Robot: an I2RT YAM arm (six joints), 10 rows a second.
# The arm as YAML. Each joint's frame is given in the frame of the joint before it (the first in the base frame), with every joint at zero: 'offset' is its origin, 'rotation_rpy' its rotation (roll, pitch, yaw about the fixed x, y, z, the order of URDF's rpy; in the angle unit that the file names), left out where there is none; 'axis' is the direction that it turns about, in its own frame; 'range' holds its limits. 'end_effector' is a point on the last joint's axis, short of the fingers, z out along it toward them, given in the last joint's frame.
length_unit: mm
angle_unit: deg
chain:
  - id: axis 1
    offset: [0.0, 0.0, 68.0]
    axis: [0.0, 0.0, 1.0]
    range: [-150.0, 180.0]
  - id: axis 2
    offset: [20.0, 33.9, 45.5]
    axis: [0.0, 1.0, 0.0]
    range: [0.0, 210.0]
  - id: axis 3
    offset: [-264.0, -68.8, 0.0]
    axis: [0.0, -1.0, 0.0]
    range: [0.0, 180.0]
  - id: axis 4
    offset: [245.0, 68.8, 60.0]
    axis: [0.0, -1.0, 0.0]
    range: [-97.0, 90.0]
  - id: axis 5
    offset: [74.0, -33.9, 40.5]
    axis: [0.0, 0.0, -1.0]
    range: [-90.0, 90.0]
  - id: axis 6
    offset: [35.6, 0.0, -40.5]
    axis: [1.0, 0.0, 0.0]
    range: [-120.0, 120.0]
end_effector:
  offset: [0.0, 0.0, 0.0]
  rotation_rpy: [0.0, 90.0, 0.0]
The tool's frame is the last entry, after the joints.
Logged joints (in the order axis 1, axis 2, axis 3, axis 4, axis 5, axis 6), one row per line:
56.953, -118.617, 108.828, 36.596, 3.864, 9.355
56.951, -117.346, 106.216, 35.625, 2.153, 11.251
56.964, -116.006, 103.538, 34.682, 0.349, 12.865
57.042, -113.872, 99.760, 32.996, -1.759, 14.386
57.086, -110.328, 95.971, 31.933, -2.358, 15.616
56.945, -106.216, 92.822, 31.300, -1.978, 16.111
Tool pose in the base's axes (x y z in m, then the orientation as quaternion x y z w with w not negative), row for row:
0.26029, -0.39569, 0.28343, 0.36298, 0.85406, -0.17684, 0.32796
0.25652, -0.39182, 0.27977, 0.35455, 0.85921, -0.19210, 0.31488
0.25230, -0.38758, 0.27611, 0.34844, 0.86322, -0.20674, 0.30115
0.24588, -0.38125, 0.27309, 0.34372, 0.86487, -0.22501, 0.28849
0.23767, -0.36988, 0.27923, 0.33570, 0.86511, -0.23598, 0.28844
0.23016, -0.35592, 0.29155, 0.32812, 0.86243, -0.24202, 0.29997
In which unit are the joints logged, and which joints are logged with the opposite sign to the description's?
The joints are logged in degrees. Opposite sign: axis 1, axis 2, axis 4, axis 5, axis 6.
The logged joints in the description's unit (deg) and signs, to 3 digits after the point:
-56.953, 118.617, 108.828, -36.596, -3.864, -9.355
-56.951, 117.346, 106.216, -35.625, -2.153, -11.251
-56.964, 116.006, 103.538, -34.682, -0.349, -12.865
-57.042, 113.872, 99.760, -32.996, 1.759, -14.386
-57.086, 110.328, 95.971, -31.933, 2.358, -15.616
-56.945, 106.216, 92.822, -31.300, 1.978, -16.111

